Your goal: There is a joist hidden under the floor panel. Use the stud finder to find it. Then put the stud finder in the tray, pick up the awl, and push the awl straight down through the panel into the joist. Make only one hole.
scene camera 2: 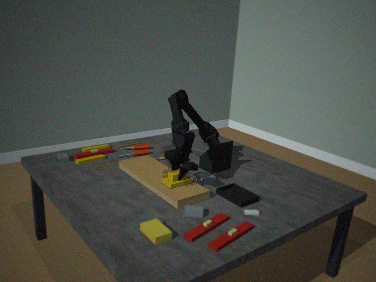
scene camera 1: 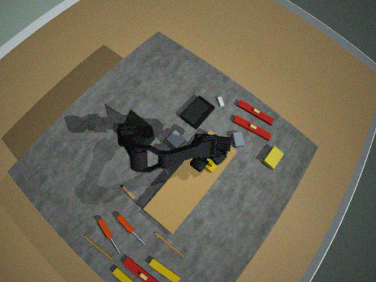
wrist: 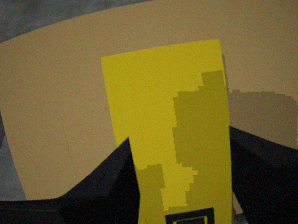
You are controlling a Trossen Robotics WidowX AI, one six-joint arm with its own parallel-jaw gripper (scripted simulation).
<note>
In view: my gripper point(wrist: 174, 134) and a yellow stud finder point(wrist: 171, 101).
</note>
